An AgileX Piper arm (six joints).
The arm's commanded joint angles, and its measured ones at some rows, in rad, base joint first. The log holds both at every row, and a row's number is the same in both.
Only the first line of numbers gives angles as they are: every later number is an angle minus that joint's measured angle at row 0.
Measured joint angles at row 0: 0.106 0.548 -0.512 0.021 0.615 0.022
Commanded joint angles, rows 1 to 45: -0.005 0.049 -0.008 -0.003 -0.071 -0.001; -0.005 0.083 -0.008 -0.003 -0.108 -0.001; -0.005 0.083 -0.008 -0.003 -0.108 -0.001; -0.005 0.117 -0.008 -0.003 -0.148 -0.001; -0.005 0.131 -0.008 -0.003 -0.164 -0.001; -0.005 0.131 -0.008 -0.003 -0.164 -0.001; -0.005 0.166 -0.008 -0.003 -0.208 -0.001; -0.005 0.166 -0.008 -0.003 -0.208 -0.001; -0.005 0.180 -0.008 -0.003 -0.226 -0.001; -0.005 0.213 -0.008 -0.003 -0.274 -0.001; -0.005 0.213 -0.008 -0.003 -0.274 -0.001; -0.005 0.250 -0.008 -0.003 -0.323 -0.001; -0.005 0.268 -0.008 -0.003 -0.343 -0.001; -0.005 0.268 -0.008 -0.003 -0.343 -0.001; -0.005 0.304 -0.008 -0.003 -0.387 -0.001; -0.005 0.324 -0.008 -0.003 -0.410 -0.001; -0.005 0.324 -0.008 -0.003 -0.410 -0.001; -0.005 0.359 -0.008 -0.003 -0.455 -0.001; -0.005 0.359 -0.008 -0.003 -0.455 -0.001; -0.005 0.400 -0.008 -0.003 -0.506 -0.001; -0.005 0.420 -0.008 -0.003 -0.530 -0.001; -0.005 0.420 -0.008 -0.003 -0.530 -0.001; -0.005 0.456 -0.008 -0.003 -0.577 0.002; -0.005 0.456 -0.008 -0.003 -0.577 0.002; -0.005 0.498 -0.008 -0.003 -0.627 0.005; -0.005 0.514 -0.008 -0.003 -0.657 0.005; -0.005 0.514 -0.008 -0.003 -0.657 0.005; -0.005 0.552 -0.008 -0.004 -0.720 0.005; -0.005 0.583 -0.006 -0.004 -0.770 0.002; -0.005 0.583 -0.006 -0.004 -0.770 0.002; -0.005 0.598 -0.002 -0.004 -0.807 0.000; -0.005 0.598 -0.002 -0.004 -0.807 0.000; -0.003 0.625 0.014 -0.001 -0.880 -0.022; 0.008 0.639 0.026 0.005 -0.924 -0.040; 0.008 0.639 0.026 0.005 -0.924 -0.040; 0.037 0.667 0.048 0.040 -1.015 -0.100; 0.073 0.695 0.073 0.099 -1.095 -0.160; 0.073 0.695 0.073 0.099 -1.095 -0.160; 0.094 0.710 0.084 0.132 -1.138 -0.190; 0.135 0.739 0.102 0.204 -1.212 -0.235; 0.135 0.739 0.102 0.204 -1.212 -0.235; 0.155 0.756 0.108 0.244 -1.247 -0.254; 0.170 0.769 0.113 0.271 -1.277 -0.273; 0.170 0.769 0.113 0.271 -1.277 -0.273; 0.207 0.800 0.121 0.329 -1.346 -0.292
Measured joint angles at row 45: 0.166 0.771 0.111 0.244 -1.238 -0.240
